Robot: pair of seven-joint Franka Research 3 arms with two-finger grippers.
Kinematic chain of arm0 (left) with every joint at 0, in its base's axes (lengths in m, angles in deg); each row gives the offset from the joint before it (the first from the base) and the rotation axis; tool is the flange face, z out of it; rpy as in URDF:
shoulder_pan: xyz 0 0 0.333 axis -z
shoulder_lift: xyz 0 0 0 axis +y
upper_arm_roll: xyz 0 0 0.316 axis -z
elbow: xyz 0.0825 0 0 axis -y
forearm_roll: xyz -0.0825 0 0.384 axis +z
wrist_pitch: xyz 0 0 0 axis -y
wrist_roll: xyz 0.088 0 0 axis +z
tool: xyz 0 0 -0.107 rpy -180 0 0
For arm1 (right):
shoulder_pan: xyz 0 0 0.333 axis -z
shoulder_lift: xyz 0 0 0 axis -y
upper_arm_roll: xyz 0 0 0.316 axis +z
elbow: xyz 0.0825 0 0 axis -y
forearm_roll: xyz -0.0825 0 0.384 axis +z
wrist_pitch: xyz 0 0 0 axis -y
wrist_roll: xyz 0.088 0 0 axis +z
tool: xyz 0 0 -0.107 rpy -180 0 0
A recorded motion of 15 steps. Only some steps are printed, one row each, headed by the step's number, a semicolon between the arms.
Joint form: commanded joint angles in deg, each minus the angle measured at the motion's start. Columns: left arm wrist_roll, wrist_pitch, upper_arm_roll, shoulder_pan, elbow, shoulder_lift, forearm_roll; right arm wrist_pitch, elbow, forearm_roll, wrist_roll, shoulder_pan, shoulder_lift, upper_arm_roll.
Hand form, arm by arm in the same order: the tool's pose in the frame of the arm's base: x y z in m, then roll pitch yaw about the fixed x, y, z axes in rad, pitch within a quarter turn. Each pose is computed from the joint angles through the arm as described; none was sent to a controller.
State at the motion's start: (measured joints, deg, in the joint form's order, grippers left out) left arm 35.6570 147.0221 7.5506 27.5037 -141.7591 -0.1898 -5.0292; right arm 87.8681 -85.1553 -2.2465 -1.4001 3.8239 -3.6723 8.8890
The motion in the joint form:
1: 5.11 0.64 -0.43 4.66 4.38 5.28 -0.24; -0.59 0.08 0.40 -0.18 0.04 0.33 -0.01
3: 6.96 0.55 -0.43 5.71 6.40 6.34 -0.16; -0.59 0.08 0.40 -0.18 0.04 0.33 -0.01
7: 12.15 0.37 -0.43 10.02 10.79 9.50 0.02; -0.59 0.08 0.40 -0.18 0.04 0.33 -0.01
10: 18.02 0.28 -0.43 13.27 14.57 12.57 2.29; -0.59 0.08 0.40 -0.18 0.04 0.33 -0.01
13: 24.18 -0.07 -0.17 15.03 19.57 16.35 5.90; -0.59 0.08 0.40 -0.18 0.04 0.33 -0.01
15: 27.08 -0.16 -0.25 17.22 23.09 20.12 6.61; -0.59 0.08 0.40 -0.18 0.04 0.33 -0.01
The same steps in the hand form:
1: 0.3932 -0.3199 0.2879 3.0331 -0.0231 0.1036; 0.5664 0.0433 0.6284 3.1179 0.0185 0.0583
3: 0.3959 -0.3344 0.2924 3.0201 -0.0289 0.1169; 0.5664 0.0433 0.6284 3.1179 0.0185 0.0583
7: 0.3867 -0.3797 0.2942 3.0001 -0.0254 0.1306; 0.5664 0.0433 0.6284 3.1179 0.0185 0.0583
10: 0.3777 -0.4159 0.2919 2.9986 -0.0332 0.1465; 0.5664 0.0433 0.6284 3.1179 0.0185 0.0583
13: 0.3790 -0.4485 0.2902 2.9965 -0.0543 0.1728; 0.5664 0.0433 0.6284 3.1179 0.0185 0.0583
15: 0.3728 -0.4748 0.2769 2.9989 -0.0451 0.1789; 0.5664 0.0433 0.6284 3.1179 0.0185 0.0583

